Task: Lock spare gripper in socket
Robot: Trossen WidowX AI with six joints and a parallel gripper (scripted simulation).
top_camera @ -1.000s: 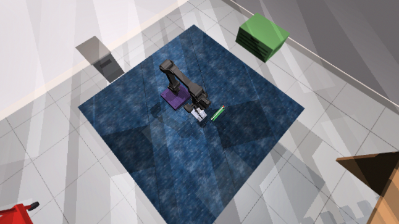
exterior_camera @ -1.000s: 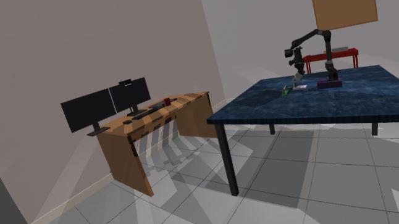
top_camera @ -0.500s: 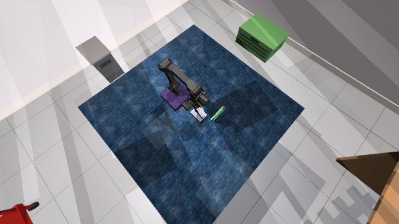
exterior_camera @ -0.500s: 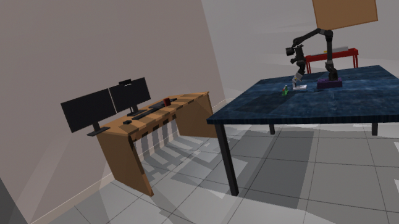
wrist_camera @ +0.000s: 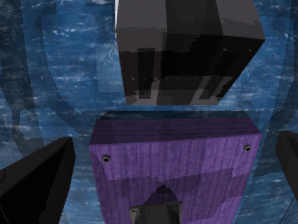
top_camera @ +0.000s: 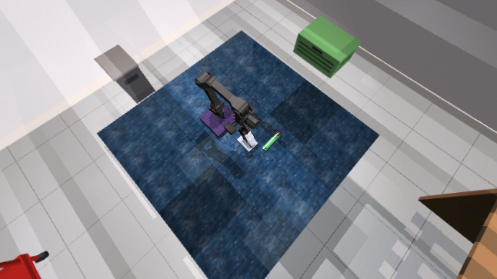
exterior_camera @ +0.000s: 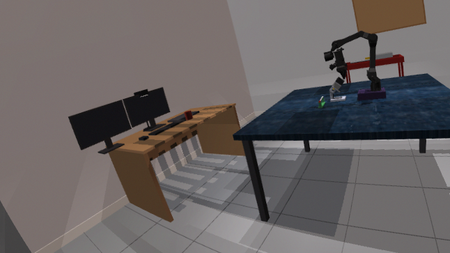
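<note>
Right now the green rest is 18 cm ahead of my gripper tip, 14 cm below it and 10 cm to the left of it. Round my gripper tip: mount (11 cm below, 9 cm ahead); then spare gripper (6 cm ahead, 5 cm below).
</note>
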